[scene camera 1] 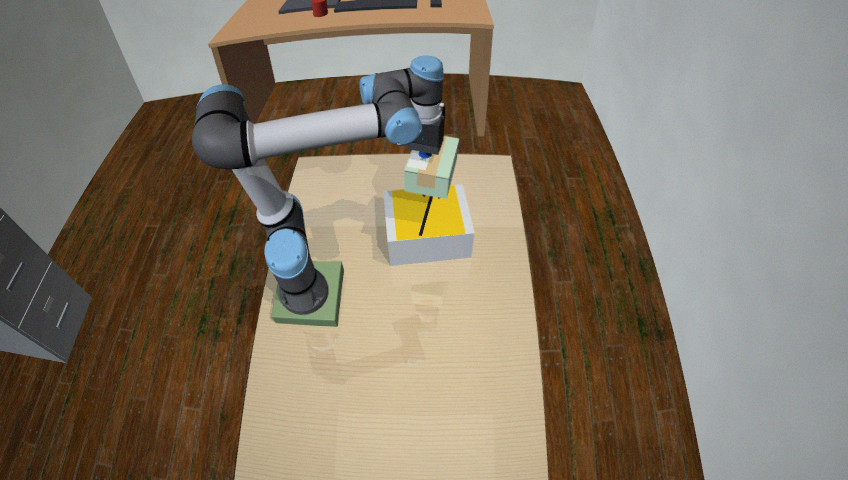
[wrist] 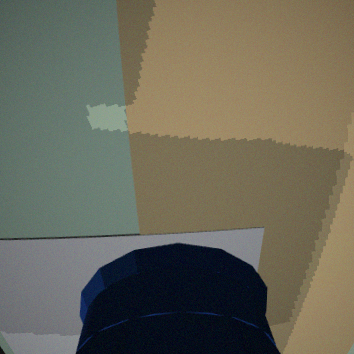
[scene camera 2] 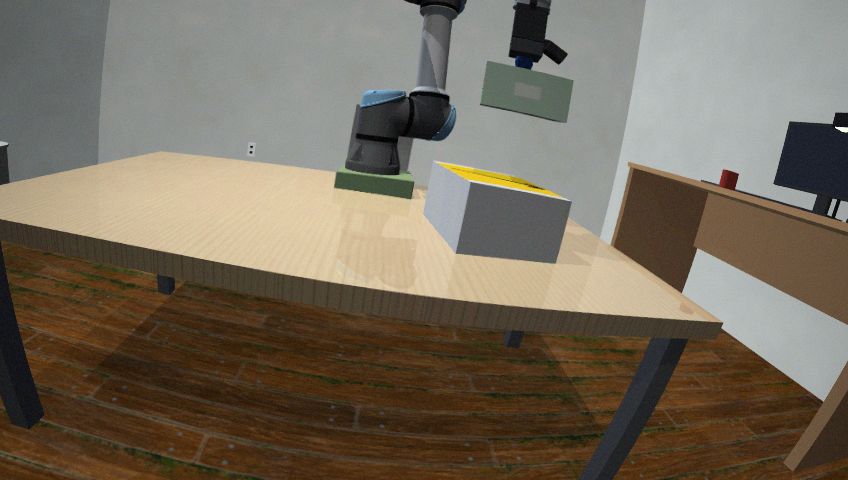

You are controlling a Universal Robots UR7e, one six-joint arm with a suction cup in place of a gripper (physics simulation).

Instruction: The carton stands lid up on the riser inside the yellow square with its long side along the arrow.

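The pale green carton (scene camera 1: 439,169) (scene camera 2: 505,89) (wrist: 60,125) hangs from my gripper's blue suction cup (scene camera 1: 424,155) (scene camera 2: 523,61) (wrist: 175,300), which is on and sealed to its top. Brown tape and a white label show on that top face, which is up. The carton is in the air, with a gap above the white-grey riser (scene camera 1: 431,249) (scene camera 2: 511,223). In scene camera 1 it overlaps the far part of the yellow square (scene camera 1: 446,214) (scene camera 2: 493,175) and hides part of the black arrow (scene camera 1: 425,217). The carton's long side looks roughly parallel to the arrow.
The riser stands on the wooden table (scene camera 1: 380,416) (scene camera 2: 238,208). The arm's green base block (scene camera 1: 333,297) (scene camera 2: 373,185) stands to its left in scene camera 1. A brown desk (scene camera 1: 368,20) (scene camera 2: 660,220) with a red cup (scene camera 1: 319,7) (scene camera 2: 728,179) stands beyond the table.
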